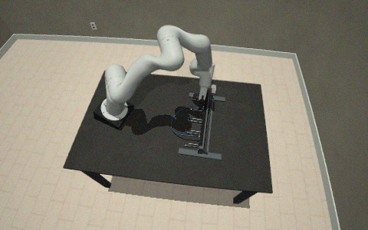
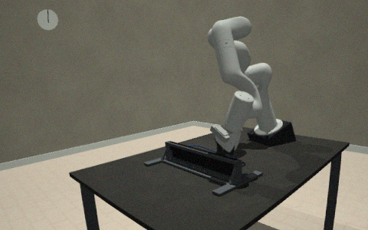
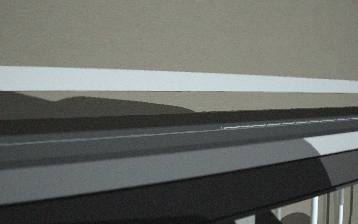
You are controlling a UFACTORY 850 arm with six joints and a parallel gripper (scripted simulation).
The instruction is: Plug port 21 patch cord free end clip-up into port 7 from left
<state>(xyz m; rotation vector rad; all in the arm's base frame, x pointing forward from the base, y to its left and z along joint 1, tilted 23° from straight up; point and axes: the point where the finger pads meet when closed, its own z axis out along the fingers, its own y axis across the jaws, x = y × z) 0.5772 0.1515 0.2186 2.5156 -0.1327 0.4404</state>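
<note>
Now: the plug 2 cm ahead of my hand, 1 cm to the right of it and 1 cm below it.
</note>
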